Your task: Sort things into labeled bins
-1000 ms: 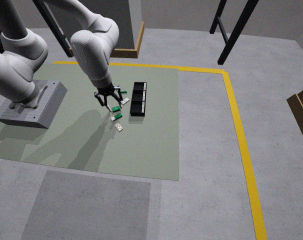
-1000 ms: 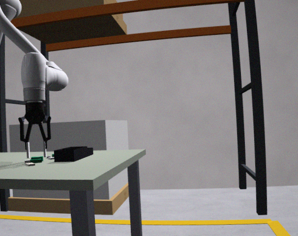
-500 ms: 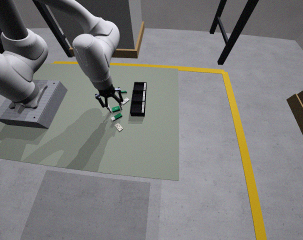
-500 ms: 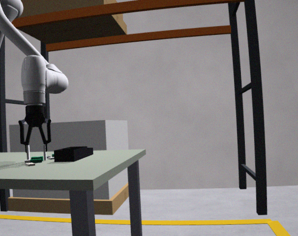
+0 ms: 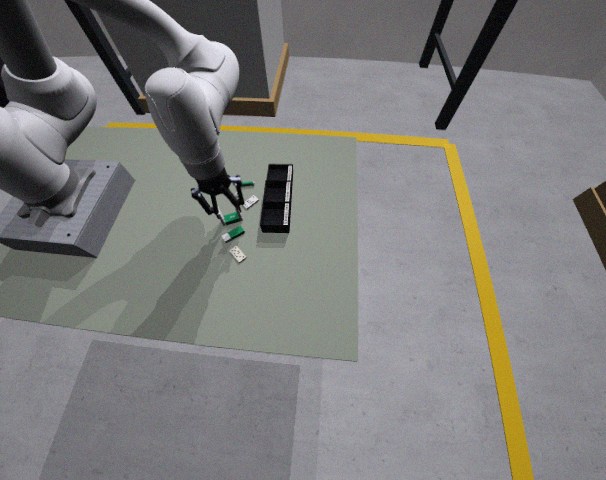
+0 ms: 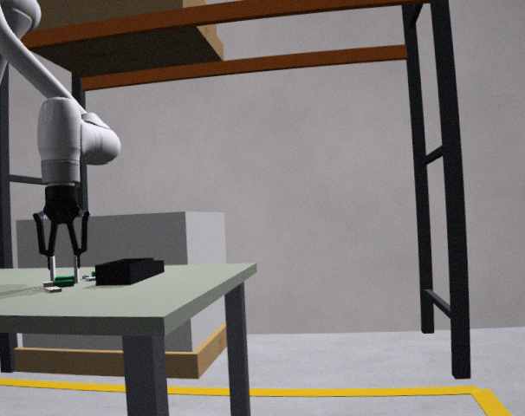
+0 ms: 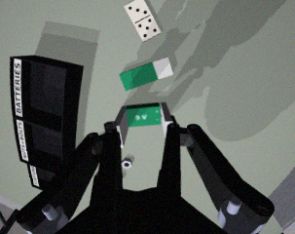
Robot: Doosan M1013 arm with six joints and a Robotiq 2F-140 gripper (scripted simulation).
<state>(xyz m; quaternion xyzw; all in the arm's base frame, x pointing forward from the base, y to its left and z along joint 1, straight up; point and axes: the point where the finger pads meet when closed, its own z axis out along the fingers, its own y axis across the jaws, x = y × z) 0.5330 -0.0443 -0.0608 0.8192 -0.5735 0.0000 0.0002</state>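
The cylindrical battery is 3 cm ahead of my hand, 14 cm to the left of it and 3 cm below it. Round my hand: green battery 1 cm behind, 2 cm below; green-and-white stick 1 cm ahead, 6 cm to the right, 3 cm below; nut 1 cm ahead, 10 cm to the left, 3 cm below.
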